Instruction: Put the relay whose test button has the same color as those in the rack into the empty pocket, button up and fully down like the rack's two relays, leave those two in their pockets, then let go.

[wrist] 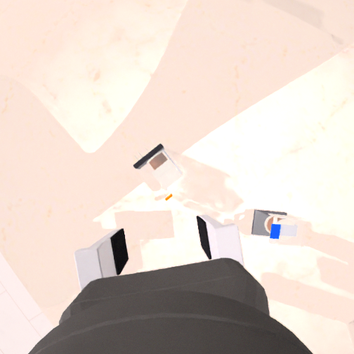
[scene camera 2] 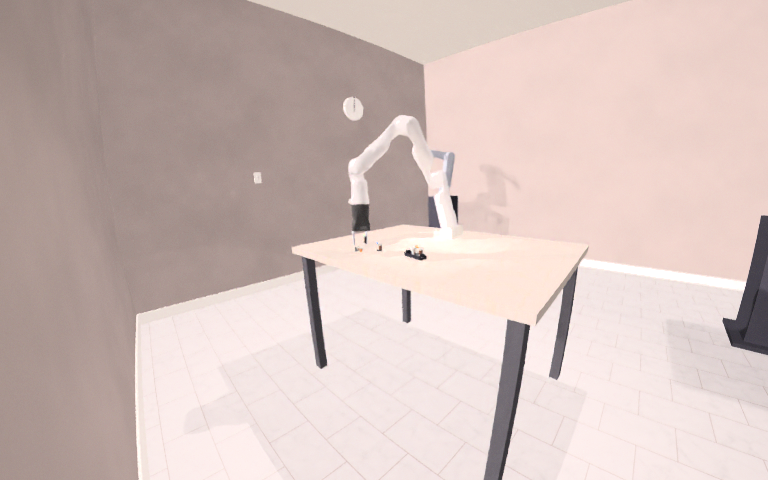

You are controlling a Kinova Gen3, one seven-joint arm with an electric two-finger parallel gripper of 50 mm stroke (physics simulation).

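Frame: origin at the arm's base, x back, y down, z right, level; centimetres.
Where they show: gripper, fingertip midpoint: [scene camera 2: 360, 244]; arm's base at its link origin: [scene camera 2: 449, 227].
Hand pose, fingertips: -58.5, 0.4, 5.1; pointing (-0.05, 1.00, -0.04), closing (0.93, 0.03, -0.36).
Note:
Each offset is from my fingertips to the centre of the thing, as dx, dy, dz. "pt": to the spot under its first point. Level surfaces: height alone.
A relay with an orange test button {+2.1, +3.2, +4.2} [scene camera 2: 359, 249] [wrist: 166, 172] lies on its side on the table. In the wrist view its dark base and pins face upper left and its button faces the fingers. My gripper [scene camera 2: 360, 244] [wrist: 162, 237] is open and empty; in the wrist view the relay shows ahead of the gap between the fingertips. A relay with a blue button {+7.6, +2.1, -4.1} [scene camera 2: 379, 247] [wrist: 274, 225] stands upright right of the fingers. The dark rack {pt +10.3, +3.2, -20.2} [scene camera 2: 408, 253] holds relays {+11.2, +1.6, -26.0} [scene camera 2: 418, 249] with orange visible on top; its pockets are too small to make out.
The light wooden table {dy +4.3} [scene camera 2: 481, 266] carries everything. In the scene view a small dark shape by the far finger is too small to tell from the fingertip. The arm's base [scene camera 2: 448, 232] stands at the table's back edge. In the wrist view floor shows past the table's edge at lower left.

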